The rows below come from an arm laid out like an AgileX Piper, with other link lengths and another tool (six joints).
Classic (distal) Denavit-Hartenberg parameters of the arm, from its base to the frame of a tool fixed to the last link. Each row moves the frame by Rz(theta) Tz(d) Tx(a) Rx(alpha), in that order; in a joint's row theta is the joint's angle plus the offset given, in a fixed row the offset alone. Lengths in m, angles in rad.
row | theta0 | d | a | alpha
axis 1 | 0.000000 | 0.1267 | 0.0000 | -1.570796
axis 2 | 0.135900 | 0.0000 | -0.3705 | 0.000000
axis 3 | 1.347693 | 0.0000 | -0.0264 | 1.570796
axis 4 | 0.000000 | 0.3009 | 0.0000 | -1.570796
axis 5 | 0.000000 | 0.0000 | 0.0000 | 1.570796
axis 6 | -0.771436 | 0.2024 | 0.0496 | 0.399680
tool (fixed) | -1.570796 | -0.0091 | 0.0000 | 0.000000
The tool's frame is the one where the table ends.
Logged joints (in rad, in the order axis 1, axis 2, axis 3, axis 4, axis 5, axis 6), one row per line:
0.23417, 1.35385, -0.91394, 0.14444, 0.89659, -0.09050
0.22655, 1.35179, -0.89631, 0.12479, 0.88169, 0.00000
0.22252, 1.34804, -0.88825, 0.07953, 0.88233, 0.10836
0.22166, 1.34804, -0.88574, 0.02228, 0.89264, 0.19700
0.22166, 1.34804, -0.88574, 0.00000, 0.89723, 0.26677
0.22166, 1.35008, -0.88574, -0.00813, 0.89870, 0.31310
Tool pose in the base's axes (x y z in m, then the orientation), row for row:
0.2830, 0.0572, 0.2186, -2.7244, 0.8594, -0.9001
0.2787, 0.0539, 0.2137, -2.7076, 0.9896, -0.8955
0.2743, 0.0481, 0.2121, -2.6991, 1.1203, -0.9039
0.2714, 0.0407, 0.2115, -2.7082, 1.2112, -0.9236
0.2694, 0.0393, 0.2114, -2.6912, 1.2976, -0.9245
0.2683, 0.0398, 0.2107, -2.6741, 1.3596, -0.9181
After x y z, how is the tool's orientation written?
As a rotation vector, in radians.
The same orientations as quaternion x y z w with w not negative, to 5 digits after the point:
-0.90716, 0.28616, -0.29971, 0.07314
-0.89526, 0.32721, -0.29609, 0.06143
-0.88161, 0.36592, -0.29524, 0.04130
-0.87147, 0.38975, -0.29721, 0.01722
-0.86048, 0.41489, -0.29560, 0.00706
-0.85237, 0.43337, -0.29265, 0.00218

